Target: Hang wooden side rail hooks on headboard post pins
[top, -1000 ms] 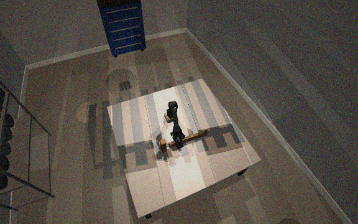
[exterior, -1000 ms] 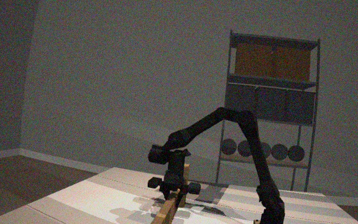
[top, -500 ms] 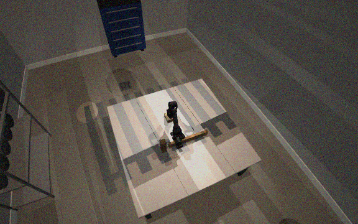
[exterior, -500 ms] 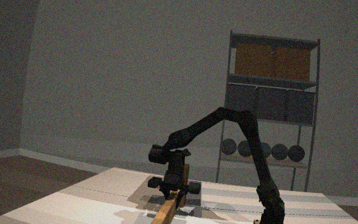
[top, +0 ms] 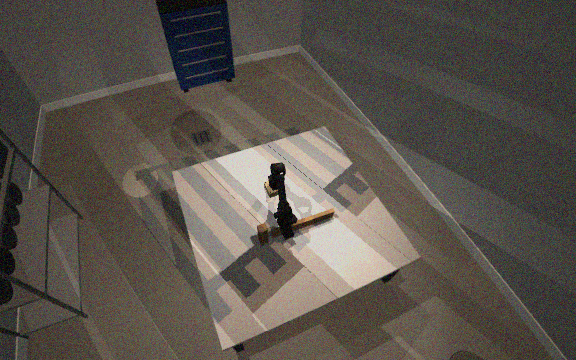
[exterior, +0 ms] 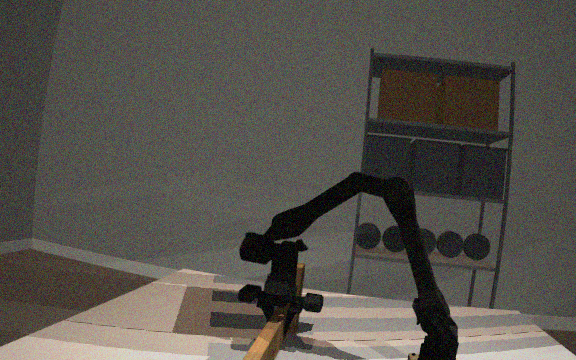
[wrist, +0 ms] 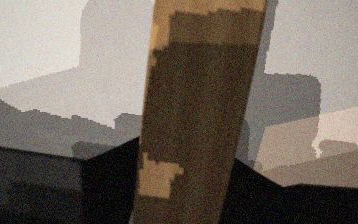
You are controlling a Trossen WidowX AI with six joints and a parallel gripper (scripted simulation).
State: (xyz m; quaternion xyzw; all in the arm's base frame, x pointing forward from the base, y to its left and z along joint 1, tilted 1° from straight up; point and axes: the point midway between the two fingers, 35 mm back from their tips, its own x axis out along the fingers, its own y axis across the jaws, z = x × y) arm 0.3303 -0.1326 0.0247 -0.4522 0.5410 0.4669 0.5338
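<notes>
Right now the headboard post is 13 cm to the right of my gripper tip, 4 cm above it and 2 cm behind it.
</notes>
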